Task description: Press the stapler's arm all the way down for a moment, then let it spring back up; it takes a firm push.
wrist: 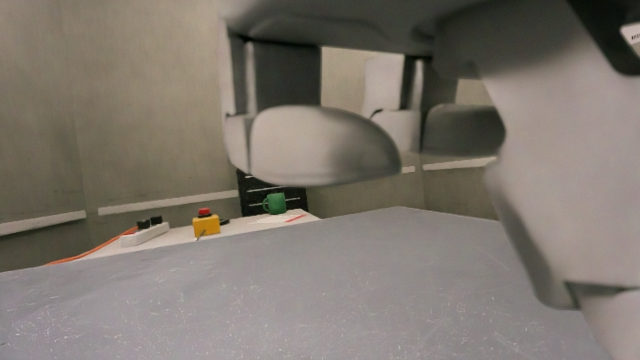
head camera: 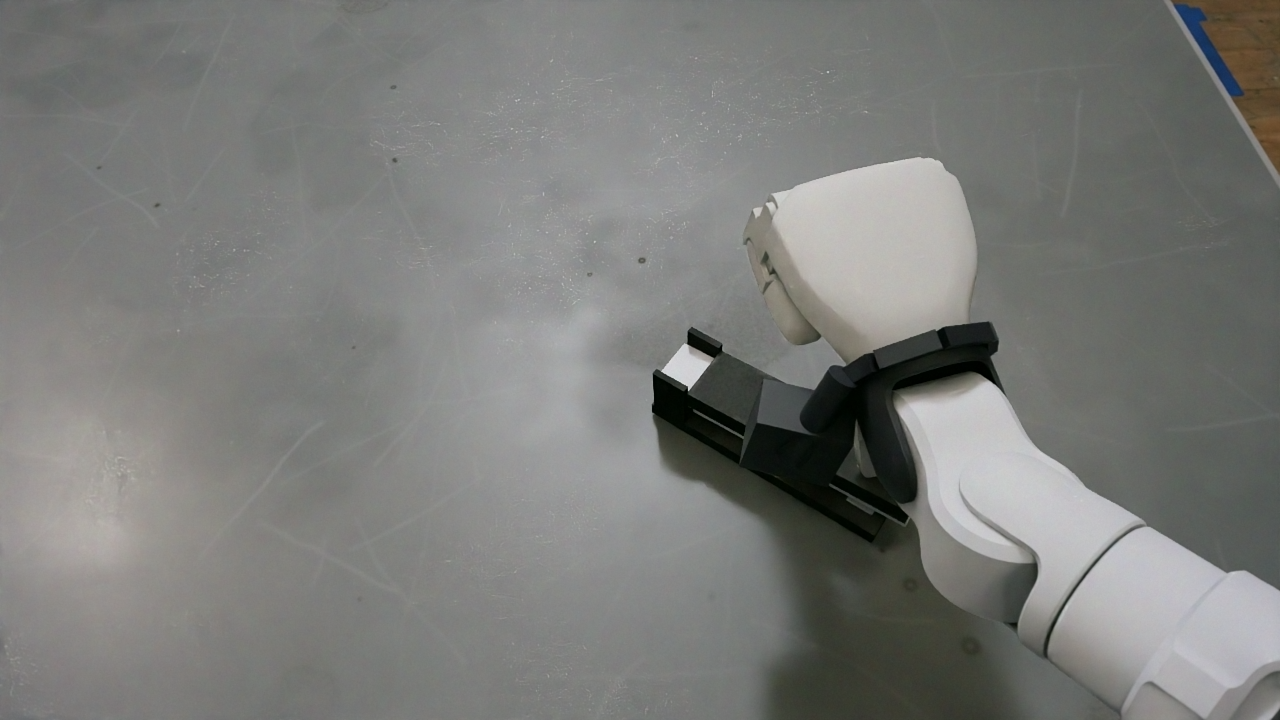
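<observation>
The black stapler [head camera: 729, 394] lies diagonally on the grey table in the head camera view. Its end with side walls and a white patch is at the upper left. Its arm's other end, at the lower right, is low over the base, with a narrow gap and a partly covered white piece showing. My gripper [head camera: 771, 268] [wrist: 445, 164] is curled shut, with nothing seen in its fingers. The hand is beyond the stapler, while the wrist is over the stapler's lower right part. The dark wrist block hides the stapler's middle, and any contact there is hidden.
The grey table [head camera: 402, 268] [wrist: 300, 280] extends around the stapler. In the wrist view, a white side table behind it holds a yellow box with a red button [wrist: 206, 225], a white power strip [wrist: 145, 235] and a green mug [wrist: 276, 204].
</observation>
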